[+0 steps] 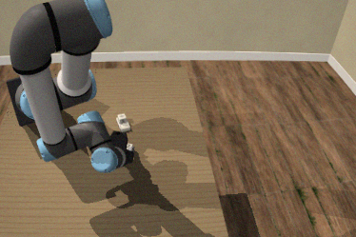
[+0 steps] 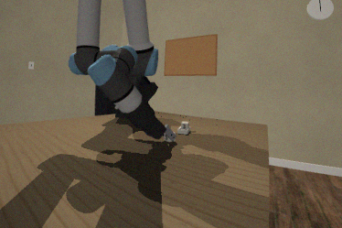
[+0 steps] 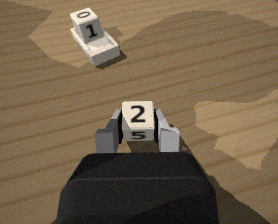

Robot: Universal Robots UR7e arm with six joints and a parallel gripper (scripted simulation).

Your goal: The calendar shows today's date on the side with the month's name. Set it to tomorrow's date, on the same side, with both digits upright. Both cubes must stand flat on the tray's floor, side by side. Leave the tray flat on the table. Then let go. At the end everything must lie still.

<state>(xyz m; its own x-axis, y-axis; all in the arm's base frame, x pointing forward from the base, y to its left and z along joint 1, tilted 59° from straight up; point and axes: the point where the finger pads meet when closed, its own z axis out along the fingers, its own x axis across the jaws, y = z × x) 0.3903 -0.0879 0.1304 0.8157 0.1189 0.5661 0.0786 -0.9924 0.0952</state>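
Now: hand 10 mm to the right of the white digit cube and 10 mm above it. Also, from my hand: white tray 160 mm to the left, 20 mm below.
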